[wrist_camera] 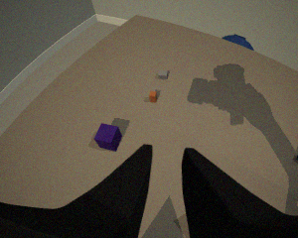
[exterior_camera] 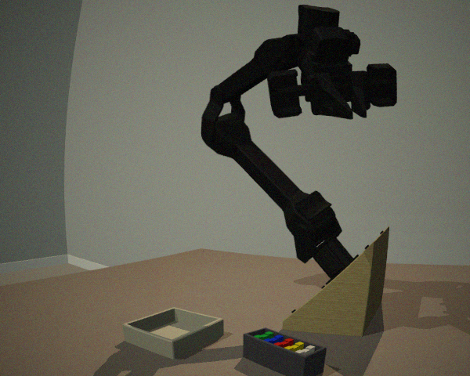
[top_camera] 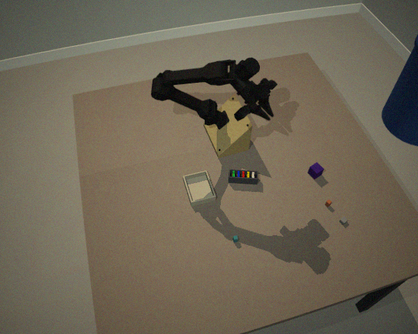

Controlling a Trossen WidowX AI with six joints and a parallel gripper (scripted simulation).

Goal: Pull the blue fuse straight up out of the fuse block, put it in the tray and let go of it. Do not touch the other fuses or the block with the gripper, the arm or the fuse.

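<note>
The blue fuse is 300 mm below my gripper tip, 100 mm to the right of it and 10 mm ahead of it. Also, from my gripper tip: purple cube 310 mm below, 220 mm to the left, 70 mm ahead; tray 330 mm below, 270 mm to the right, 10 mm ahead.
</note>
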